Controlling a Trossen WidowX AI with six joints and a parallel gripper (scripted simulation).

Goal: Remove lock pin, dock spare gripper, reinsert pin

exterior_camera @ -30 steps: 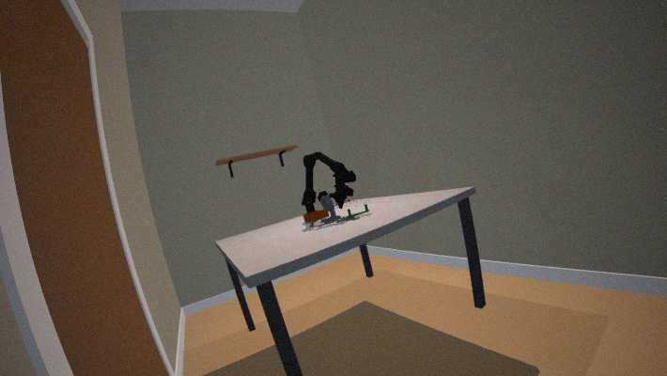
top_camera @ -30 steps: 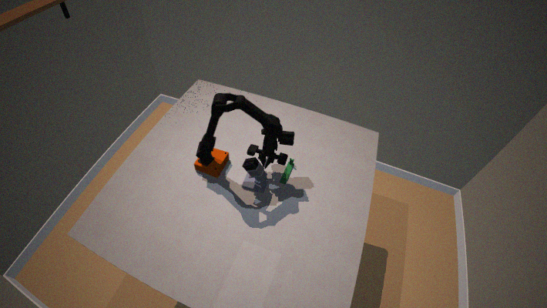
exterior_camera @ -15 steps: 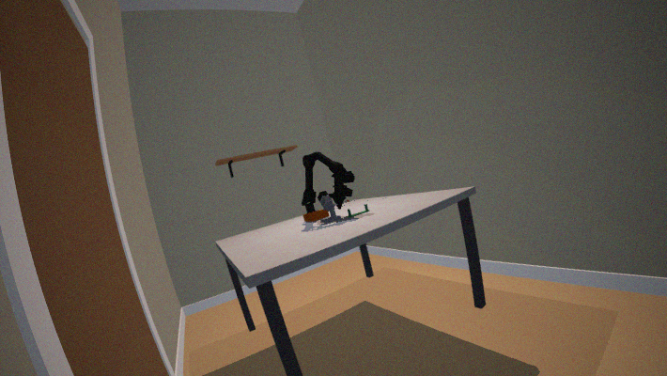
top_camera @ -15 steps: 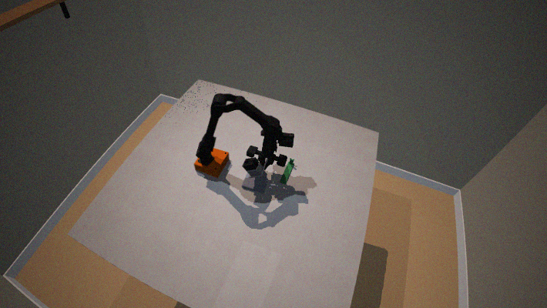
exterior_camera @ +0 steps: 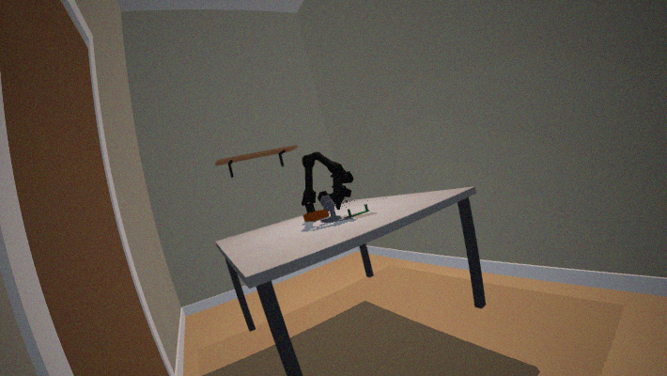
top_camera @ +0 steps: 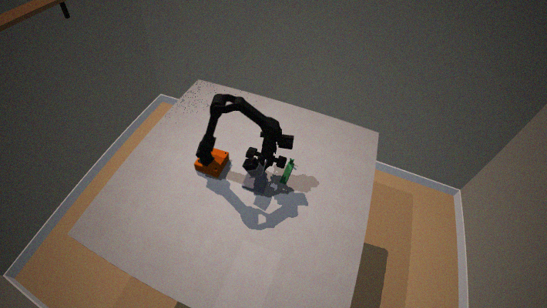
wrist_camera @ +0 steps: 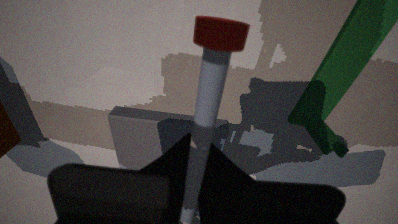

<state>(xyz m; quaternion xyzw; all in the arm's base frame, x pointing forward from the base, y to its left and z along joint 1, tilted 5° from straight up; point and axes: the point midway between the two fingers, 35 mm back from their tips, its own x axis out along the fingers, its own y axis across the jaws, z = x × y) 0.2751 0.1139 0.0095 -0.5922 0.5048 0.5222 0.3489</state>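
The mount lies 50 mm to the right of my gripper tip. Also, from my gripper tip: green pin rest: 90 mm to the left, 90 mm ahead, 30 mm below; spare gripper: 70 mm above, 60 mm to the right, 10 mm behind.
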